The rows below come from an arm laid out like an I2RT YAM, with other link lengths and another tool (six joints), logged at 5 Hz.
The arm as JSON. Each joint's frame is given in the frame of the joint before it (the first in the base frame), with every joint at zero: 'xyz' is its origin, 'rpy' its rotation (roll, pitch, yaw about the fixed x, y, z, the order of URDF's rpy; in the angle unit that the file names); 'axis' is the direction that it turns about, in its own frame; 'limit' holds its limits. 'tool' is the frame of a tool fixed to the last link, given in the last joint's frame.
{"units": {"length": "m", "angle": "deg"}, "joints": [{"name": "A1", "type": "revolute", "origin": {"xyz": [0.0, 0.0, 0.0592], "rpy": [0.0, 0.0, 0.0]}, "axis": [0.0, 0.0, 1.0], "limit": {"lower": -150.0, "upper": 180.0}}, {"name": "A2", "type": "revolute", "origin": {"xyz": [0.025, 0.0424, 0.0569], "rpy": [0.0, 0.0, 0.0]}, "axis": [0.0, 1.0, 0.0], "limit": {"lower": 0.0, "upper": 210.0}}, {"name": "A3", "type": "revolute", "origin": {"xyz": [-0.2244, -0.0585, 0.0], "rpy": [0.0, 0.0, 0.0]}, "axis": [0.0, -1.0, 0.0], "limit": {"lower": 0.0, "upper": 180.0}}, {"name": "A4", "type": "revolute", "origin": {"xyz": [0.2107, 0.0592, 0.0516], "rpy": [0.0, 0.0, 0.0]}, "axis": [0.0, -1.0, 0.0], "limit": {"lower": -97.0, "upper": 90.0}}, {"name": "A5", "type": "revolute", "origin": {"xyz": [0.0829, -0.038, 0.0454], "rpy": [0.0, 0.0, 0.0]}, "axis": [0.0, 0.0, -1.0], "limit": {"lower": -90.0, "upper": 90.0}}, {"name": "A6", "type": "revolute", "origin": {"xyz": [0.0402, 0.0, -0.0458], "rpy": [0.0, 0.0, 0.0]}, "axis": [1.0, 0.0, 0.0], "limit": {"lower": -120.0, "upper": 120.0}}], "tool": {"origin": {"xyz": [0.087, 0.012, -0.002], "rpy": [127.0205, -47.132, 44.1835]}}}
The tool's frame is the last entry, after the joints.
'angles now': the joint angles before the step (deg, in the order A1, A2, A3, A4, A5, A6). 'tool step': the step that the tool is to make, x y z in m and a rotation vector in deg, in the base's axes. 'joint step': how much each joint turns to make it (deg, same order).
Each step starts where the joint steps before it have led.
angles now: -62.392 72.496 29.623 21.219 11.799 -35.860
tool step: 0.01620 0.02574 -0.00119 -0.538 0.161 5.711
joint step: 4.192 -4.986 -3.835 -0.579 -1.267 -0.950
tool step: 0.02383 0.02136 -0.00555 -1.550 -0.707 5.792
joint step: 5.691 -0.357 -3.647 5.025 0.009 -0.321
